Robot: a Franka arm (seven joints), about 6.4 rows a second.
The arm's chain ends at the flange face. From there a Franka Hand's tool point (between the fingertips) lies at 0.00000 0.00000 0.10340 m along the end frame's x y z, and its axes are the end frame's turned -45 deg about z.
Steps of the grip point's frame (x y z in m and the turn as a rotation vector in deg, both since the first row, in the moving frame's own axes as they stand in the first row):
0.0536 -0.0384 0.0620 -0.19 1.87 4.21
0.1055 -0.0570 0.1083 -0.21 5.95 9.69
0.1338 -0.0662 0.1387 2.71 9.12 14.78
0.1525 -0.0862 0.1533 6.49 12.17 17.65
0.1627 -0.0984 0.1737 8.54 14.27 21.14
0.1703 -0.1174 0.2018 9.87 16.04 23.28
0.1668 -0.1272 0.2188 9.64 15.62 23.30
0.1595 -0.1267 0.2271 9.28 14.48 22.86
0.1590 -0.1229 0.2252 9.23 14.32 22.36
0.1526 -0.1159 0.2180 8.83 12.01 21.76
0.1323 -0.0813 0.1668 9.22 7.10 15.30
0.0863 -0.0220 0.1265 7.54 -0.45 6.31
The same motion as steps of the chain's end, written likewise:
0.0080 -0.0630 0.0621 1.19 1.46 4.21
0.0259 -0.1083 0.1089 4.06 4.36 9.69
0.0378 -0.1276 0.1401 8.37 4.53 14.78
0.0362 -0.1467 0.1563 13.19 4.02 17.65
0.0331 -0.1579 0.1780 16.13 4.05 21.14
0.0233 -0.1734 0.2073 18.32 4.36 23.28
0.0143 -0.1786 0.2240 17.86 4.23 23.30
0.0109 -0.1746 0.2317 16.80 3.68 22.86
0.0135 -0.1717 0.2297 16.65 3.60 22.36
0.0171 -0.1650 0.2214 14.74 2.25 21.76
0.0360 -0.1302 0.1689 11.54 -1.50 15.30
0.0551 -0.0670 0.1274 5.01 -5.65 6.31

